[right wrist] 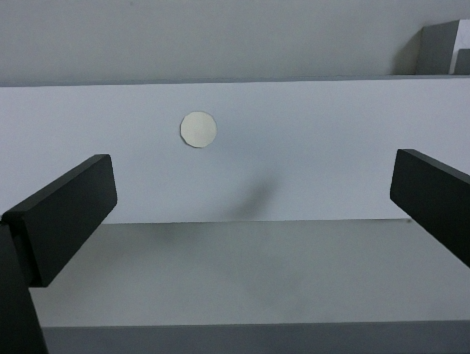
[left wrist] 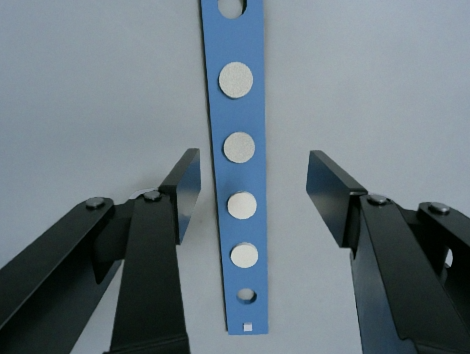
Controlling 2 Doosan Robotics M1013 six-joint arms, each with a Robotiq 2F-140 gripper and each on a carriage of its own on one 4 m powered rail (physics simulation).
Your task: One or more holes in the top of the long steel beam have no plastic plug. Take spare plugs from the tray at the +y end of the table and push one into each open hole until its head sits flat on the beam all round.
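Note:
In the left wrist view a blue perforated strip runs from the top edge down to a squared end. Several pale round plug heads sit in it. One round hole at the top and one hole near the lower end are open. My left gripper is open and empty above the strip, a finger on either side. In the right wrist view a long pale band, which looks like the beam, crosses the view and bears one cream plug head. My right gripper is open and empty above the band.
A small white square marks the strip's lower end. In the right wrist view a grey block stands beyond the band at the upper right. A grey surface lies on the near side, with a darker edge strip below it.

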